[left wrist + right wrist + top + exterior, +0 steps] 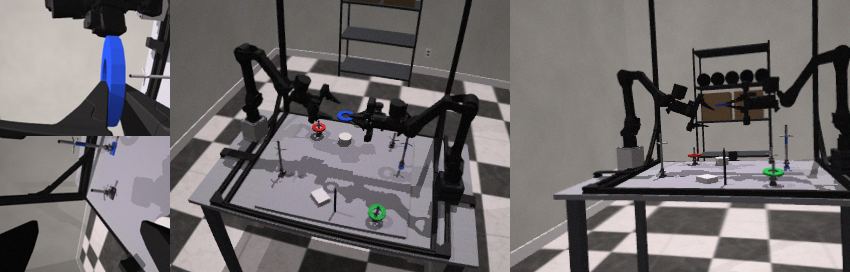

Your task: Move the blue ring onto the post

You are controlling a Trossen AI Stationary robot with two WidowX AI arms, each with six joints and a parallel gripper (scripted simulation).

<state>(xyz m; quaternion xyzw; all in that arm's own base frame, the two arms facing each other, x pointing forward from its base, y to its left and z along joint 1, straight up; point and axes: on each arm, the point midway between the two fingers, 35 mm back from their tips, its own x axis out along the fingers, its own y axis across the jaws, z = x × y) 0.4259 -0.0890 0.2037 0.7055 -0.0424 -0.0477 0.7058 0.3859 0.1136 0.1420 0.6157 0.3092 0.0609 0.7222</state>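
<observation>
My right gripper is now 120 mm to the right of the blue ring, 90 mm short of it and 50 mm below it. From my right hand the other things lie so: white block: 300 mm ahead, 240 mm below, 100 mm to the left.
Now: left hand 50 mm to the left of the blue ring and 10 mm short of it. The rest, counted from my left hand: white block: 290 mm below, 210 mm ahead, 60 mm to the right.
</observation>
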